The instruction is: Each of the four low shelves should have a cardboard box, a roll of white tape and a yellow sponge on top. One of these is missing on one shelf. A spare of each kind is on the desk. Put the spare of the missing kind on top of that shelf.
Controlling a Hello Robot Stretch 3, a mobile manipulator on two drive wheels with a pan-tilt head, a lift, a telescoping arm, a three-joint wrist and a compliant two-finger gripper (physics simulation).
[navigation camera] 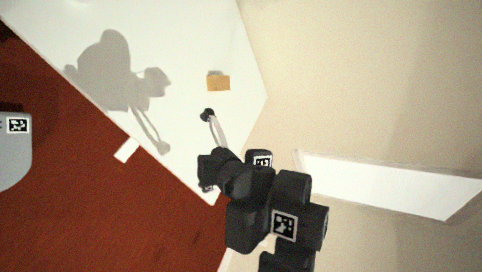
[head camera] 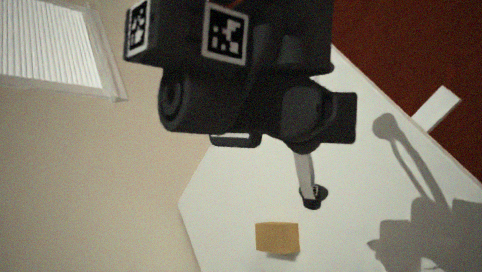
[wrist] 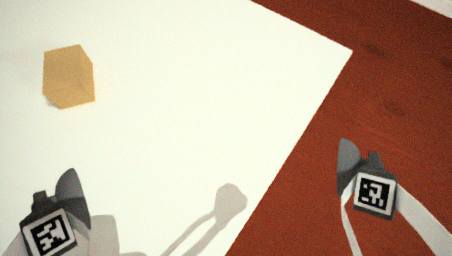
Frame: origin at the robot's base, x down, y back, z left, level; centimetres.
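Where they show: gripper, fingertip midpoint: (navigation camera: pixel 205 149) (wrist: pixel 214 173).
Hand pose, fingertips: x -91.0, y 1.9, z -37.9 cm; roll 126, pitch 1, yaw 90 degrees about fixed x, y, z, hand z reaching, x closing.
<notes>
After its pixels a point has its place.
The cardboard box (head camera: pixel 277 237) {x -77.0, y -20.6, z -59.0 cm} (navigation camera: pixel 218 83) {x -77.0, y -20.7, z -58.6 cm} (wrist: pixel 68 77) {x -77.0, y -20.0, z -59.5 cm} is small and tan. It sits on the white desk (head camera: pixel 225 200) {x -72.0, y -17.9, z -86.4 cm} (navigation camera: pixel 185 30) {x -72.0, y -36.4, z -45.3 cm} (wrist: pixel 200 100) {x -72.0, y 0.7, z -56.3 cm}, near the wall side. My gripper (navigation camera: pixel 206 151) {x -91.0, y 1.9, z -37.9 cm} (wrist: pixel 214 173) {x -91.0, y 1.9, z -37.9 cm} is open and empty, above the desk's corner end. In the wrist view one finger shows over the desk, below the box, and the other shows over the floor at the right. The box is outside the fingers. In the head view one fingertip shows and the wrist hides the other. The low shelves, the tape and the yellow sponge cannot be made out.
A white desk leg (head camera: pixel 436 109) (navigation camera: pixel 126 150) sticks out past the desk edge over the red-brown floor (head camera: pixel 400 45) {x 0.0, y 41.0, z -77.4 cm} (navigation camera: pixel 125 215) {x -0.1, y 59.8, z -62.3 cm} (wrist: pixel 390 90) {x 0.0, y 106.3, z -100.1 cm}. My grey base (navigation camera: pixel 15 150) {x -16.0, y 9.9, z -12.2 cm} is at the left in the navigation view. A beige wall with a white-framed window (head camera: pixel 50 47) {x -104.7, y 37.0, z -192.1 cm} (navigation camera: pixel 390 185) {x -153.2, y 36.8, z -191.9 cm} borders the desk.
</notes>
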